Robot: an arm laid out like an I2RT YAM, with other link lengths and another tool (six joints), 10 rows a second.
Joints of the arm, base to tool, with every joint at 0 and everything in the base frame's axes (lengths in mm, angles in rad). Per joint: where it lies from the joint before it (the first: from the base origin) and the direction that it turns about. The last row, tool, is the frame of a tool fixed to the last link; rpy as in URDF.
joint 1: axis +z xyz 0 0 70
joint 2: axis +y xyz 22.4 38 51
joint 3: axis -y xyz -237.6 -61.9 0
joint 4: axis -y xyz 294 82.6 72
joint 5: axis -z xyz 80.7 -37 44.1
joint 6: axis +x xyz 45.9 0 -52.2
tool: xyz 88 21 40 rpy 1.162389 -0.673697 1.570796
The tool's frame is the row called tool.
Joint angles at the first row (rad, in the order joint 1, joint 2, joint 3, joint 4, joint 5, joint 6):
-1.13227 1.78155 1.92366 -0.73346 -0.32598 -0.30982
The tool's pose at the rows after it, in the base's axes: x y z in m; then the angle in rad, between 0 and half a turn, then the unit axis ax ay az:
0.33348 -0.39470 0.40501 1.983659 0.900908 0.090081 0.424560
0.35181 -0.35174 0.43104 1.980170 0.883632 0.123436 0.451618
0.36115 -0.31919 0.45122 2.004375 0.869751 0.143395 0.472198
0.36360 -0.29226 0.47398 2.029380 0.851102 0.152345 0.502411
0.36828 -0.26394 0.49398 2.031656 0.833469 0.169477 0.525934
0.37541 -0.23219 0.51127 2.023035 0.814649 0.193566 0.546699
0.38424 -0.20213 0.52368 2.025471 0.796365 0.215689 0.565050
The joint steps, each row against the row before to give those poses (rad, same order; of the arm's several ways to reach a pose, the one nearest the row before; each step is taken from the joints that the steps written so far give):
0.07915 -0.08405 -0.02528 -0.00420 0.00618 -0.00354
0.08026 -0.05792 0.00994 -0.03019 0.01437 0.00052
0.05397 -0.02469 0.04267 -0.05691 -0.00772 0.00783
0.03280 -0.02304 0.04122 -0.03751 -0.03442 0.02072
0.04920 -0.02350 0.03194 -0.02021 -0.00073 0.00663
0.06836 -0.02400 0.02302 -0.00798 0.02387 -0.00301
0.07328 -0.01190 0.02219 -0.00468 0.02622 -0.00001

